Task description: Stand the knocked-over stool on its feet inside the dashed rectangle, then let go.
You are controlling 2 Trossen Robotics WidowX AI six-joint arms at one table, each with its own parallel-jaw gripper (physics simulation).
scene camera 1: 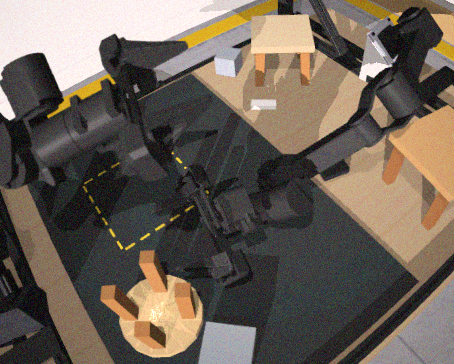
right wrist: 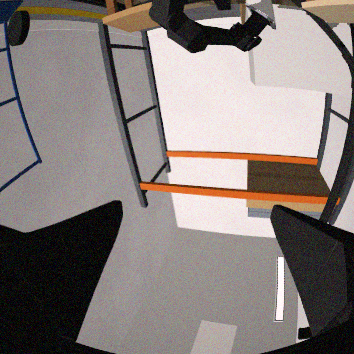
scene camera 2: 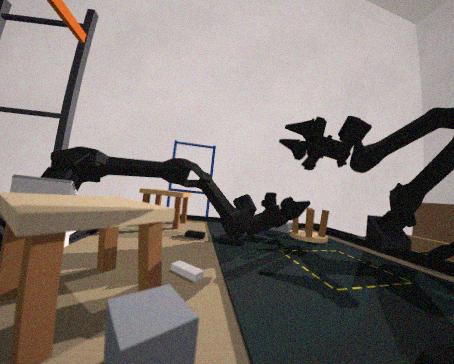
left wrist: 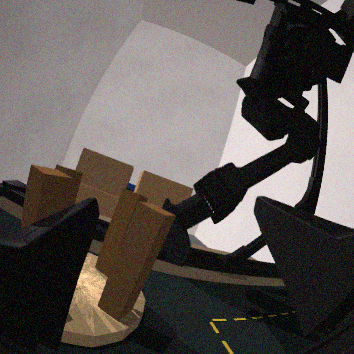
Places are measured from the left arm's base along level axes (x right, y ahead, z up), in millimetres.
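Pixels of known places: left gripper, between the fingertips: (scene camera 1: 163, 240) (scene camera 2: 303, 206) (left wrist: 177, 205); right gripper, between the fingertips: (scene camera 1: 198, 69) (right wrist: 199, 211) (scene camera 2: 282, 134); left arm's base, origin of its link: (scene camera 1: 390, 41) (right wrist: 260, 16) (scene camera 2: 52, 193); right arm's base, origin of its link: (scene camera 2: 388, 227) (left wrist: 177, 218).
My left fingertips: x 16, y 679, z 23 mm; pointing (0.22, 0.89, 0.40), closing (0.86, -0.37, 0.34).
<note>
Ahead of a thing's pixels: the offset from my left fingertips to its top centre. "spot": to the spot under its first point.
The round stool {dy +71, dx -33, dz -8 mm} (scene camera 1: 156, 314) (scene camera 2: 315, 239) (left wrist: 102, 334) lies upside down, its seat on the dark mat and its legs pointing up. In scene camera 1 it is below the dashed rectangle {spot: dy +30, dx +108, dz -118 mm} (scene camera 1: 124, 248) (scene camera 2: 337, 289) (left wrist: 220, 320), outside it. My left gripper (scene camera 1: 167, 235) (scene camera 2: 301, 205) is wide open and empty, near the stool's legs and the rectangle's near edge. In the left wrist view a finger hides part of the stool, and one leg shows between the fingertips. My right gripper (scene camera 2: 284, 135) (right wrist: 199, 211) is open and empty, raised high above the mat.
A small square table {dy -537, dx +195, dz -8 mm} (scene camera 1: 282, 34) (scene camera 2: 90, 207) stands at the top in scene camera 1, with a grey-blue cube {dy -460, dx +297, dz -72 mm} (scene camera 1: 227, 62) (scene camera 2: 145, 320) and a white block {dy -405, dx +145, dz -111 mm} (scene camera 1: 263, 104) (scene camera 2: 187, 271) near it. A larger table {dy -427, dx -251, dz +3 mm} (scene camera 1: 425, 145) stands at the right. A pale box {dy +44, dx -154, dz -81 mm} (scene camera 1: 227, 345) lies beside the stool.
</note>
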